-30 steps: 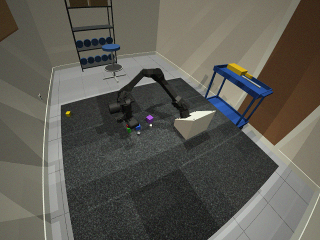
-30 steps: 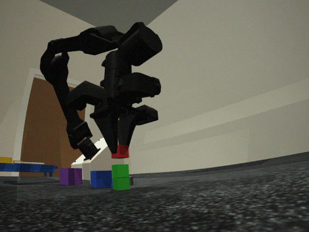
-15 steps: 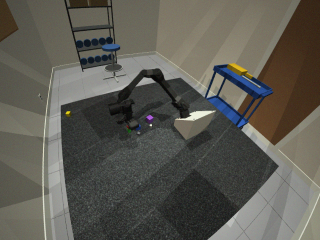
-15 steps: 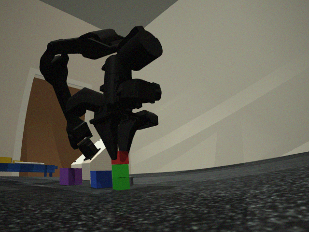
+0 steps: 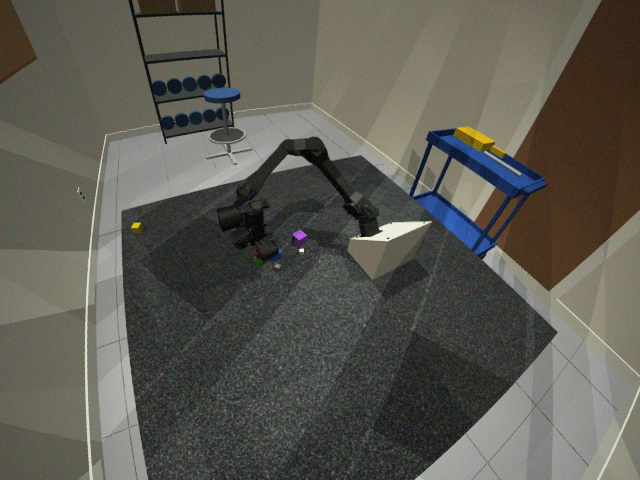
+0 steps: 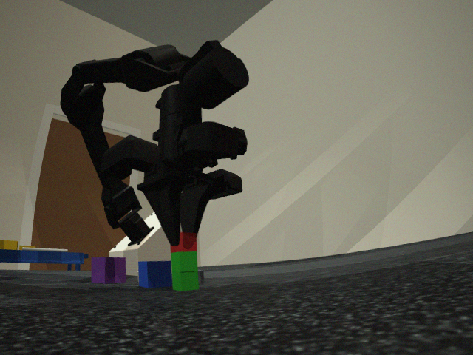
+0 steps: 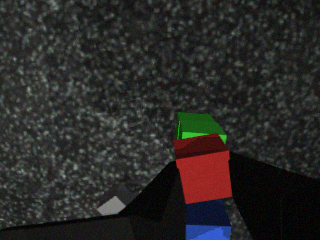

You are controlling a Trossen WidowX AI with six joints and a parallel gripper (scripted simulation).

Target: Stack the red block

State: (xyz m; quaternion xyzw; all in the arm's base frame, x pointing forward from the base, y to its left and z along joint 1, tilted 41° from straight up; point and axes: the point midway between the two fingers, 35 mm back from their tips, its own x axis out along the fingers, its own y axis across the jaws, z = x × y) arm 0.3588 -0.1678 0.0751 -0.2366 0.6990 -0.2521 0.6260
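The red block lies right at my gripper tip. From my gripper tip the other things lie so: purple block: 18 cm behind, 1 cm to the right, 3 cm below; then yellow block: 34 cm ahead, 42 cm to the right, 4 cm below; then blue block: 7 cm behind, 1 cm to the left, 3 cm below.
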